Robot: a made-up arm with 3 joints. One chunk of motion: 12 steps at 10 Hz.
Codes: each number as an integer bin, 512 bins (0 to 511) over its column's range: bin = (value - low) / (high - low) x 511, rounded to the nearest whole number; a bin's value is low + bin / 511 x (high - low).
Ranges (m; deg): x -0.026..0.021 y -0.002..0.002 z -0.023..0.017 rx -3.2..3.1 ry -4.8..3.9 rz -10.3..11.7
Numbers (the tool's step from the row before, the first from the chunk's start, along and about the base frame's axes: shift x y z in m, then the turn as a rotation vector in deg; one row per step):
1: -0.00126 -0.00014 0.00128 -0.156 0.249 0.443
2: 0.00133 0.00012 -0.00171 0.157 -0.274 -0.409
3: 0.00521 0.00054 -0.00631 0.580 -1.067 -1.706
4: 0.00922 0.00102 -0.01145 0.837 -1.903 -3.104
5: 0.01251 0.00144 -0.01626 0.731 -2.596 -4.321
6: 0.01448 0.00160 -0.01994 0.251 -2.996 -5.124
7: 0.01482 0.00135 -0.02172 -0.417 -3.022 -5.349
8: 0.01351 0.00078 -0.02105 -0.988 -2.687 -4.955
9: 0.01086 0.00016 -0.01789 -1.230 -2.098 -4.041
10: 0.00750 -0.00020 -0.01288 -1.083 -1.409 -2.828
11: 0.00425 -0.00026 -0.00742 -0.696 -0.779 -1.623
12: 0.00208 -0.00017 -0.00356 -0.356 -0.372 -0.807
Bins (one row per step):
1: 269 238 310 247 297 250
2: 297 271 272 272 266 230
3: 339 324 213 307 219 200
4: 383 386 148 327 170 167
5: 419 439 86 319 129 139
6: 440 460 39 280 106 120
7: 444 428 16 226 104 115
8: 430 355 25 179 124 124
9: 401 276 65 160 159 145
10: 364 230 129 172 199 174
11: 329 222 199 203 236 202
12: 305 234 248 231 260 220

